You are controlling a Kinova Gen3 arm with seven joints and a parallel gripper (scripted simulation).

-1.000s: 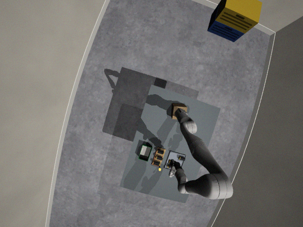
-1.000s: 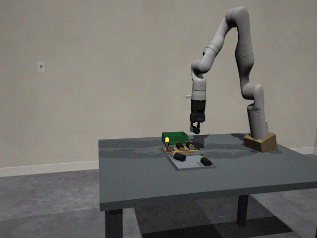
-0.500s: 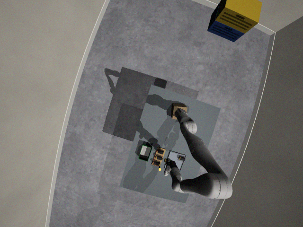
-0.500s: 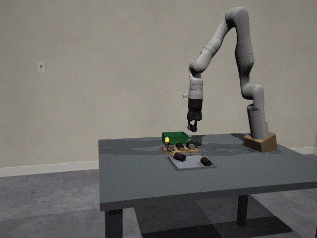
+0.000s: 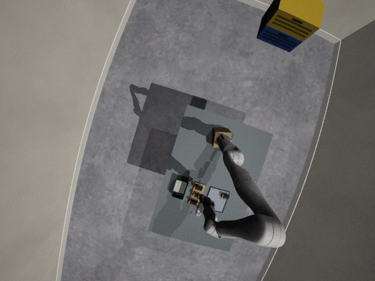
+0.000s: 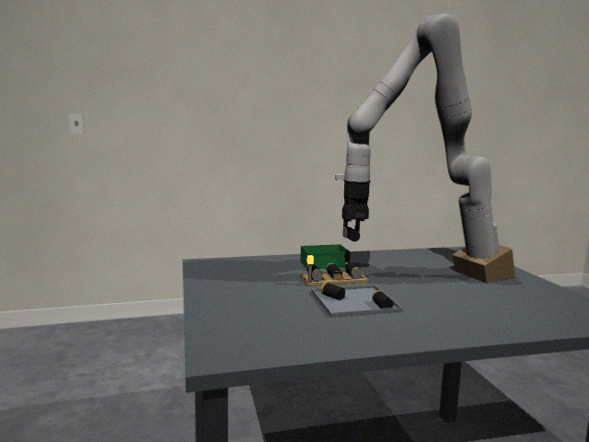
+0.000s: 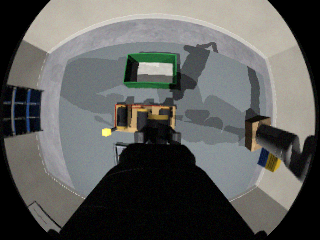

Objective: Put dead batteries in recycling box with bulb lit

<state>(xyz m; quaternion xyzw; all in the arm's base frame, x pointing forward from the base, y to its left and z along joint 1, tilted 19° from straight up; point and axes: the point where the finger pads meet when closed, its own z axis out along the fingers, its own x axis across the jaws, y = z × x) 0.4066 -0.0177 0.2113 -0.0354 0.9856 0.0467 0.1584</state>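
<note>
Right now the green recycling box is 4 cm ahead of my hand, 16 cm to the right of it and 14 cm below it. Also, from my hand: grey tray: 4 cm ahead, 18 cm to the left, 16 cm below.
</note>
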